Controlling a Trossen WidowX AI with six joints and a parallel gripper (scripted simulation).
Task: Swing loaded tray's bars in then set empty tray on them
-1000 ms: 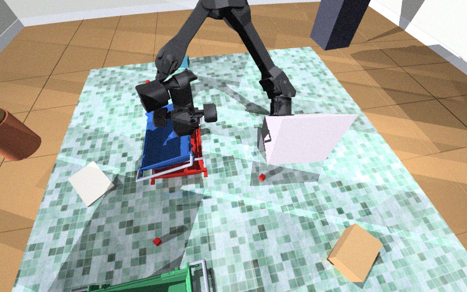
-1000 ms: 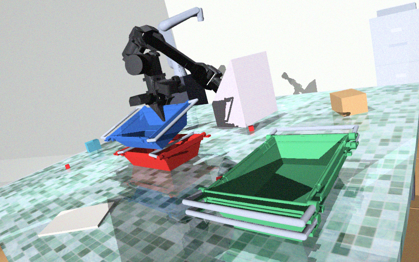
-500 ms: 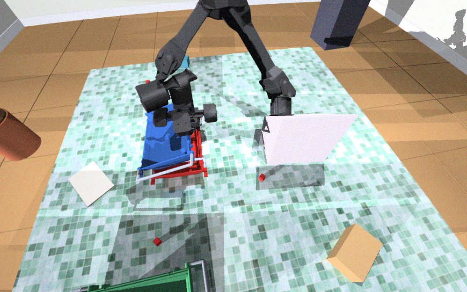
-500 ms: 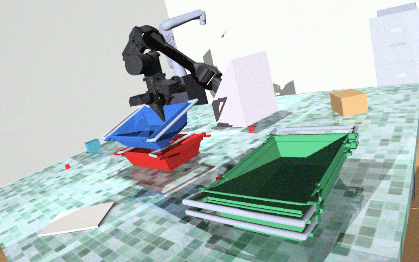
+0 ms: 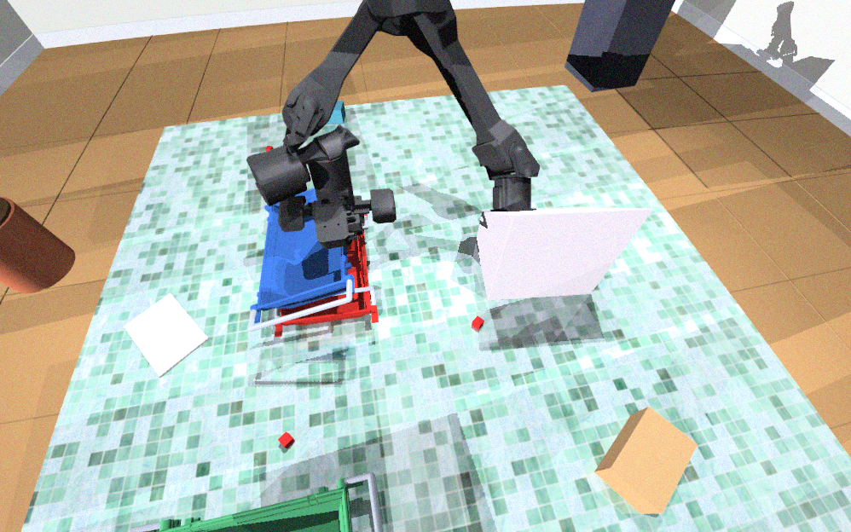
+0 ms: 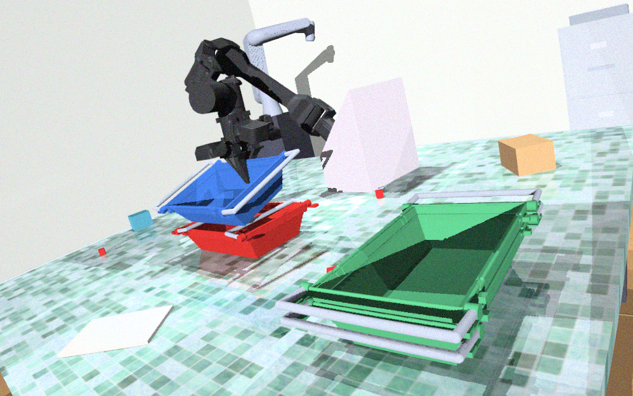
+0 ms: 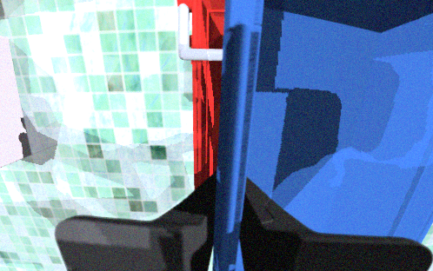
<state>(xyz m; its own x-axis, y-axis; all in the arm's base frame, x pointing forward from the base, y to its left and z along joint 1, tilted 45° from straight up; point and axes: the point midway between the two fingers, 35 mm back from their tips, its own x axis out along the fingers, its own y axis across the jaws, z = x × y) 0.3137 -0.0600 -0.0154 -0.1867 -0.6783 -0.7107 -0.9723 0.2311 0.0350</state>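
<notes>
My gripper tip is 70 mm short of the blue tray, 10 mm to the left of it and 10 mm below it. Round my gripper tip: tan box 480 mm to the left, 360 mm behind, 80 mm below; flat white plate 380 mm ahead, 110 mm below, 30 mm to the left; cyan cube 580 mm to the right, 90 mm below, 50 mm behind.
</notes>
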